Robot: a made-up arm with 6 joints.
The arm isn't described. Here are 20 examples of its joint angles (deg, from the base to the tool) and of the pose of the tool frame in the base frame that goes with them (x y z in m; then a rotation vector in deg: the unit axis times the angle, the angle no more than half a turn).
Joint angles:
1: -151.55 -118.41 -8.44 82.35 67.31 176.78
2: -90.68 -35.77 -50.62 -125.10 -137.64 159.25
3: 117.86 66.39 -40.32 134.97 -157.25 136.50
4: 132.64 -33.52 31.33 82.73 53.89 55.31
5: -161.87 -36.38 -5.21 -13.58 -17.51 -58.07
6: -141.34 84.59 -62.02 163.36 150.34 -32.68
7: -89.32 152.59 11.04 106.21 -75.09 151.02
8: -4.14 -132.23 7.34 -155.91 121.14 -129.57
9: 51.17 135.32 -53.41 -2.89 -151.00 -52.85
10: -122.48 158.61 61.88 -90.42 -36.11 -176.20
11: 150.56 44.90 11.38 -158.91 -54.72 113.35
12: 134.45 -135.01 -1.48 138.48 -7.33 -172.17
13: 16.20 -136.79 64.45 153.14 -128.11 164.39
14: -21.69 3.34 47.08 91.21 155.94 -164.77
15: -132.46 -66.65 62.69 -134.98 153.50 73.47
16: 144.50 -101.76 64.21 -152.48 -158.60 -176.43
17: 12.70 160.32 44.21 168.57 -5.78 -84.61
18: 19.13 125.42 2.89 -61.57 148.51 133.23
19: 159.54 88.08 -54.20 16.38 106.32 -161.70
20: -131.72 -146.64 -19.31 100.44 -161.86 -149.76
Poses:
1: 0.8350 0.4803 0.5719 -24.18 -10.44 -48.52
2: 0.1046 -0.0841 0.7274 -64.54 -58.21 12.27
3: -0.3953 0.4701 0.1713 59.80 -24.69 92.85
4: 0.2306 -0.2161 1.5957 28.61 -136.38 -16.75
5: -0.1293 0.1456 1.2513 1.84 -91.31 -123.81
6: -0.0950 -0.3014 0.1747 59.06 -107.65 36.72
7: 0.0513 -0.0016 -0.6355 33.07 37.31 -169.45
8: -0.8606 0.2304 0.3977 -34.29 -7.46 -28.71
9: 0.1116 -0.1540 0.0534 55.00 5.11 57.51
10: -0.0018 -0.0054 -0.7072 17.97 51.20 -25.49
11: -0.8703 0.2944 0.5859 32.87 68.54 160.06
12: 0.5668 -0.7742 0.2740 -148.85 37.18 -66.85
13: -0.9559 -0.1071 -0.3243 -10.43 26.10 -4.14
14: 0.2850 -0.1092 1.6485 -10.30 71.54 93.15
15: 0.6876 0.5590 1.2275 -48.47 140.94 64.97
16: 0.8668 -0.8184 0.5255 -33.72 44.74 138.88
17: -0.0141 0.1814 -0.7004 -67.11 84.00 87.09
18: 0.1553 -0.0387 -0.3181 -164.44 16.96 -55.06
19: -0.2117 0.2671 0.1024 0.79 146.14 2.92
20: 0.5918 0.6137 0.1981 5.51 119.12 -40.12
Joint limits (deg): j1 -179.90..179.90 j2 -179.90..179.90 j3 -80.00..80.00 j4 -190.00..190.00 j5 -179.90..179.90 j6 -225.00..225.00
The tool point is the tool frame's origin. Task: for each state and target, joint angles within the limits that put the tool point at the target. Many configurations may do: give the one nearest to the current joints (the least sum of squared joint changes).
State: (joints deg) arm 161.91 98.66 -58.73 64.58 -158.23 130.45
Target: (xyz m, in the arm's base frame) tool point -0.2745 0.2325 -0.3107
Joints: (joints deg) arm 152.12 113.12 -23.85 65.17 -158.23 130.45
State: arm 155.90 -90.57 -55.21 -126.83 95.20 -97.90
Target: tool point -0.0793 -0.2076 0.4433
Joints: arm 118.59 -102.78 -80.00 -156.90 95.20 -97.90
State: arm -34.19 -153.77 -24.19 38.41 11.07 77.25
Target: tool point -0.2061 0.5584 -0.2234
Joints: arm -80.75 -178.09 -14.38 51.79 11.07 77.25
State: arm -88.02 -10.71 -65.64 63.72 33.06 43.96
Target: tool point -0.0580 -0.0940 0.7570
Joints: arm -67.28 -42.09 -80.00 60.73 33.06 43.96
